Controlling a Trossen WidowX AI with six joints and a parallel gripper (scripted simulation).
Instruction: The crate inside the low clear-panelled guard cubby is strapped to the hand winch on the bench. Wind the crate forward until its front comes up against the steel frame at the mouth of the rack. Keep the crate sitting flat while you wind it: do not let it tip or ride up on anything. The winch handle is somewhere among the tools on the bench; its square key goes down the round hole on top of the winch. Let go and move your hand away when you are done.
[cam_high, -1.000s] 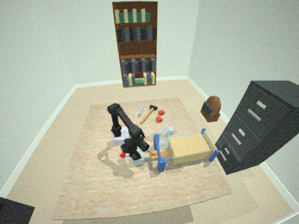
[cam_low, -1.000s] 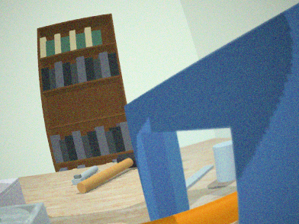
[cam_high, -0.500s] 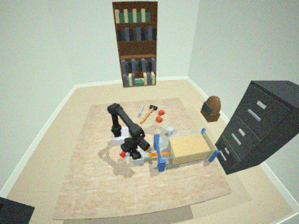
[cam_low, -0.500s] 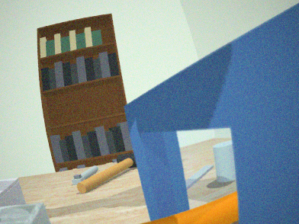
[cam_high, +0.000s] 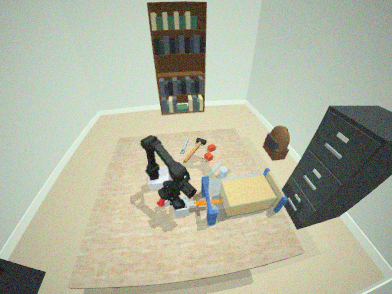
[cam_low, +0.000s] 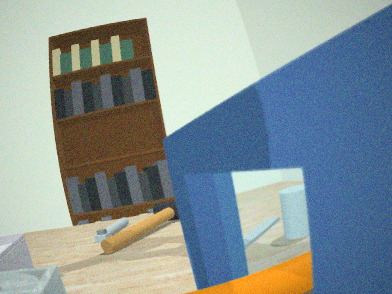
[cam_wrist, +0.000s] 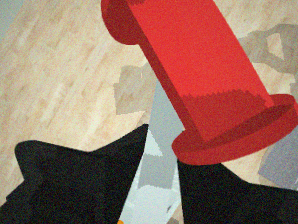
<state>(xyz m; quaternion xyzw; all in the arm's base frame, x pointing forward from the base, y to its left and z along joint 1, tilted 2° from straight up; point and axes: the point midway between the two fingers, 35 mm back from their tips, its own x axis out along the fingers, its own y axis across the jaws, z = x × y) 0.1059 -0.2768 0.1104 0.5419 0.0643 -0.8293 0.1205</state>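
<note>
The red grip is 30 mm behind my gripper tip, 10 mm to the right of it and 50 mm above it. The rest, counted from my gripper tip: blue frame (220 mm ahead, 40 mm below); grey winch (50 mm ahead, 10 mm to the left, 110 mm below); winch handle (20 mm above).
</note>
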